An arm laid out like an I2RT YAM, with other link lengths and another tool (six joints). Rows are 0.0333 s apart.
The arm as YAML. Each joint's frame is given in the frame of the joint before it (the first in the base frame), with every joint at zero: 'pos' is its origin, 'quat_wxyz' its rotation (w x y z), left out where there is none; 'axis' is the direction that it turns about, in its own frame. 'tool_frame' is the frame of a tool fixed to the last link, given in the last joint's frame.
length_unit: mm
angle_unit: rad
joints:
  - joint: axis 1
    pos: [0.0, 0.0, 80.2]
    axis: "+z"
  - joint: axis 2
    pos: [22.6, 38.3, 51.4]
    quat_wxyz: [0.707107, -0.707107, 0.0, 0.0]
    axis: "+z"
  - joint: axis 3
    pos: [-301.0, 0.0, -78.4]
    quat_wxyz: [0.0, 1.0, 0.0, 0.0]
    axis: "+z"
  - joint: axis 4
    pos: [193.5, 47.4, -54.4]
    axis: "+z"
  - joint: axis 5
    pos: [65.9, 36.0, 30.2]
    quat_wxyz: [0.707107, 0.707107, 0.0, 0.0]
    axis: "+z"
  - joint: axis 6
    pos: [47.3, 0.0, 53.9]
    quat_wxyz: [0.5, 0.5, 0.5, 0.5]
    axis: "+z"
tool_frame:
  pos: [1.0, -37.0, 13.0]
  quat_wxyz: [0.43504, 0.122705, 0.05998, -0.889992]
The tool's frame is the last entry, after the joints.
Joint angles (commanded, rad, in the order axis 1, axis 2, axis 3, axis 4, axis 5, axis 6), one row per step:
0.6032 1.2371 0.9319 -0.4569 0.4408 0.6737
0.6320 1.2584 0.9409 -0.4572 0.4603 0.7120
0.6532 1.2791 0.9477 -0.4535 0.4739 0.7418
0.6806 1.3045 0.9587 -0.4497 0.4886 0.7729
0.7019 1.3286 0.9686 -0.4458 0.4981 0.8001
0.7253 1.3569 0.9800 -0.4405 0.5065 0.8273
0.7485 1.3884 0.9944 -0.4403 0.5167 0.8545
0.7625 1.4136 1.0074 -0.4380 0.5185 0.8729
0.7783 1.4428 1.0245 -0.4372 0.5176 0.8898
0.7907 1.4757 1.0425 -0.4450 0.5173 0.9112
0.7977 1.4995 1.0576 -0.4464 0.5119 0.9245
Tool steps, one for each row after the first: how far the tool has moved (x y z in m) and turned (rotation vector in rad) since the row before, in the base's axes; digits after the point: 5 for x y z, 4 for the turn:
0.00178 0.00651 -0.00118 0.0115 0.0032 -0.0092
0.00215 0.00568 -0.00156 0.0094 0.0030 -0.0072
0.00244 0.00787 -0.00138 0.0094 0.0026 -0.0025
0.00246 0.00695 -0.00172 0.0092 0.0043 -0.0025
0.00281 0.00833 -0.00227 0.0088 0.0056 0.0003
0.00292 0.00874 -0.00266 0.0039 0.0084 -0.0011
0.00289 0.00677 -0.00197 0.0063 0.0070 0.0009
0.00329 0.00824 -0.00216 0.0054 0.0093 0.0054
0.00359 0.00748 -0.00366 0.0001 0.0172 -0.0016
0.00315 0.00575 -0.00217 0.0055 0.0107 0.0015

